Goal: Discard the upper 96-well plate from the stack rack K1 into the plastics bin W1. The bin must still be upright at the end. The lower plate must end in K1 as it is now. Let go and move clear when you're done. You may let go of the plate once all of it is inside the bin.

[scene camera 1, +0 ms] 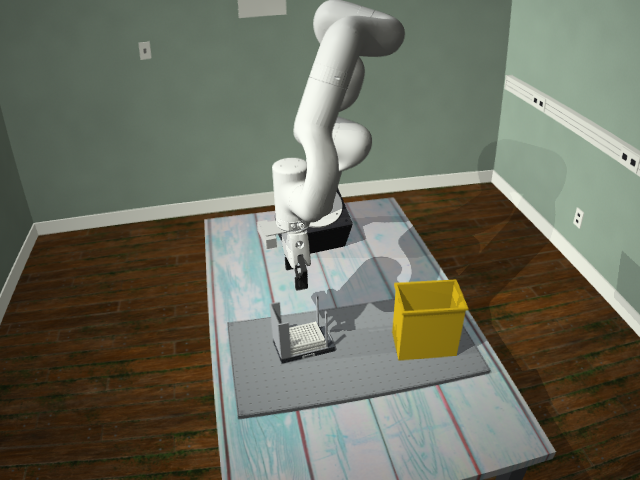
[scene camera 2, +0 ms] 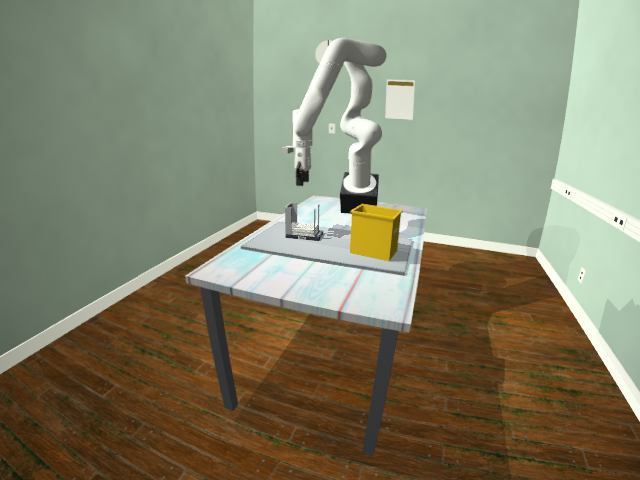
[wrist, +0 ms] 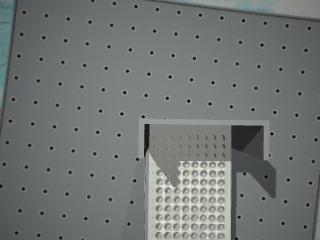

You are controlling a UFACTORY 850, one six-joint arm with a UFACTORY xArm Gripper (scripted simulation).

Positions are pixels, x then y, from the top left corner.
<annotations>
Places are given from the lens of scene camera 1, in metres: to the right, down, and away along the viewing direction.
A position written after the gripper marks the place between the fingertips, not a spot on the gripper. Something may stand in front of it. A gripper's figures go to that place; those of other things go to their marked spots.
gripper (scene camera 1: 296, 278): -0.06, 0.10, 1.39
yellow plastics bin (scene camera 1: 433, 333): 0.31, 0.25, 1.42
</annotations>
